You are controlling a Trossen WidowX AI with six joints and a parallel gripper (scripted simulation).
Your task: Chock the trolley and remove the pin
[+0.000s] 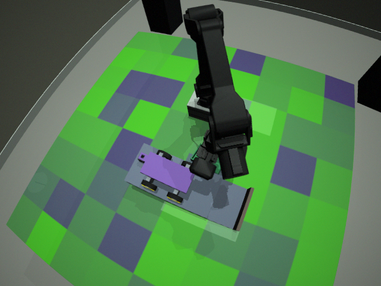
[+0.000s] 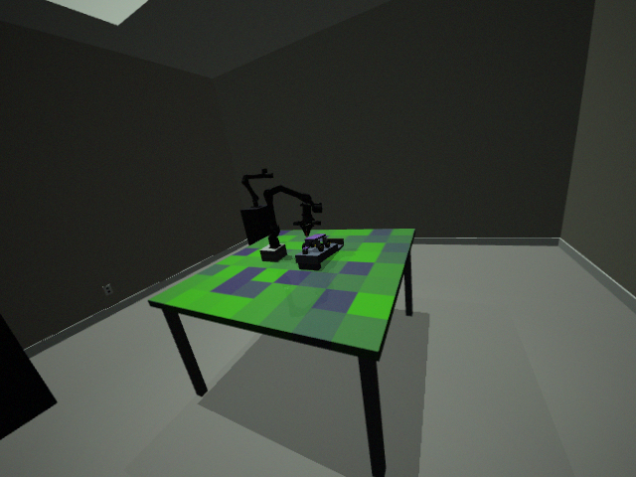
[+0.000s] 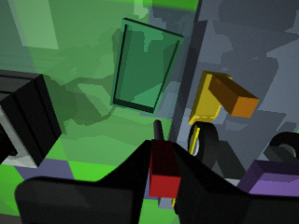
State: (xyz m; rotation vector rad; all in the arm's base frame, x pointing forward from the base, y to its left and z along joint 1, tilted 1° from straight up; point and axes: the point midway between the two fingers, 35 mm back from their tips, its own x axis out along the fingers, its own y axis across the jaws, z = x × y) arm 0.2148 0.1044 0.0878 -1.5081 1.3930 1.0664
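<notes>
My gripper tip is right at the red-headed stop pin. From my gripper tip the other things lie so: yellow chock 5 cm ahead, 1 cm to the left, 5 cm below; then green tray 2 cm behind, 14 cm below; then purple-topped trolley 11 cm ahead, 8 cm to the right, 2 cm below.
</notes>
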